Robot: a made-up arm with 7 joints.
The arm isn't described. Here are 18 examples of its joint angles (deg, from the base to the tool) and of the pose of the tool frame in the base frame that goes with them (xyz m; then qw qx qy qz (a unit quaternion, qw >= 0)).
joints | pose
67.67 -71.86 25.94 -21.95 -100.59 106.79 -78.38 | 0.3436 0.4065 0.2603 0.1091 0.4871 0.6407 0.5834
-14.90 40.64 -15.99 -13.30 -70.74 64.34 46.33 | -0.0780 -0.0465 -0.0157 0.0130 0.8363 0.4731 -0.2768
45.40 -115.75 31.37 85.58 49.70 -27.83 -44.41 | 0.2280 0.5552 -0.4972 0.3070 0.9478 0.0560 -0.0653
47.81 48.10 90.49 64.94 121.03 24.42 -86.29 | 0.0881 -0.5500 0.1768 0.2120 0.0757 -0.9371 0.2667
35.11 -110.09 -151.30 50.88 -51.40 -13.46 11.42 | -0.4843 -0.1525 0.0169 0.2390 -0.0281 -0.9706 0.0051
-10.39 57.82 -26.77 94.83 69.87 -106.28 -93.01 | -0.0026 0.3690 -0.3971 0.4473 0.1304 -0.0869 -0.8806
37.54 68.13 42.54 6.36 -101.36 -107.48 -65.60 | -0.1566 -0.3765 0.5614 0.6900 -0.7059 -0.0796 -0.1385
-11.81 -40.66 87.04 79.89 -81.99 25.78 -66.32 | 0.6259 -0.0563 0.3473 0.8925 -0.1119 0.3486 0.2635
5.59 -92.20 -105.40 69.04 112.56 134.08 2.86 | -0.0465 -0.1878 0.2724 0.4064 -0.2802 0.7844 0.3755
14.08 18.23 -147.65 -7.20 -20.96 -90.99 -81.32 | 0.5025 -0.0392 -0.1841 0.8604 0.2258 -0.4214 0.1764
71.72 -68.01 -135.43 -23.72 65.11 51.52 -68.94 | 0.4330 0.4154 0.1186 0.5386 0.3511 0.3638 0.6740
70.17 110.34 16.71 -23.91 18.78 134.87 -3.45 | 0.4028 0.0145 0.2888 0.0188 -0.8252 0.5555 0.1006
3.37 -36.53 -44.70 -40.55 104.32 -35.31 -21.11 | 0.3808 0.4605 0.5643 0.7793 -0.5530 -0.0033 0.2948
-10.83 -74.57 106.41 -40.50 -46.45 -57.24 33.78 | 0.1822 0.3640 0.8358 0.4674 0.1802 -0.3707 0.7821
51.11 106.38 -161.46 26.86 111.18 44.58 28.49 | 0.0388 -0.0688 0.2203 0.4307 0.8113 -0.3218 -0.2296
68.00 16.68 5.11 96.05 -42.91 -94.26 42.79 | 0.6220 -0.4603 0.6323 0.9298 -0.2562 -0.0627 -0.2568
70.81 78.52 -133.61 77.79 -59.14 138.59 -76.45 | 0.2868 0.0520 0.5520 0.3279 -0.6501 -0.4657 -0.5030
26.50 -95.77 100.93 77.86 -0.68 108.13 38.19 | 0.1190 0.2909 -0.0100 0.8058 0.4377 -0.1662 -0.3627
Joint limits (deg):
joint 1: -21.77..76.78
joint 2: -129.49..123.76
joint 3: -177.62..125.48
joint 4: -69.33..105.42
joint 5: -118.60..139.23
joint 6: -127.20..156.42
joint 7: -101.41..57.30
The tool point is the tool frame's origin. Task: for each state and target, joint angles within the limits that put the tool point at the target. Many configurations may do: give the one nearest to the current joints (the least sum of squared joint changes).
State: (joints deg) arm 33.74 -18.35 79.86 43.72 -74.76 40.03 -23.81
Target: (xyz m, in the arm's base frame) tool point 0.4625 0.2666 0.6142
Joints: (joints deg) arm 32.76 -50.13 93.71 24.31 -59.98 34.07 -37.92
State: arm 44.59 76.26 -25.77 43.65 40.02 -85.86 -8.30
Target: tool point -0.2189 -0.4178 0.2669
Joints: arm 67.58 96.50 -40.93 10.92 18.17 -63.16 11.69
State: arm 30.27 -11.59 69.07 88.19 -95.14 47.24 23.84
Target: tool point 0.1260 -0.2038 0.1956
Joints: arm 30.82 -10.87 60.22 83.52 -102.97 46.58 20.04
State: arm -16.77 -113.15 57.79 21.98 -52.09 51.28 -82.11
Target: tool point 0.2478 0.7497 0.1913
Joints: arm -6.68 -107.51 59.06 29.46 -67.13 13.34 -70.07
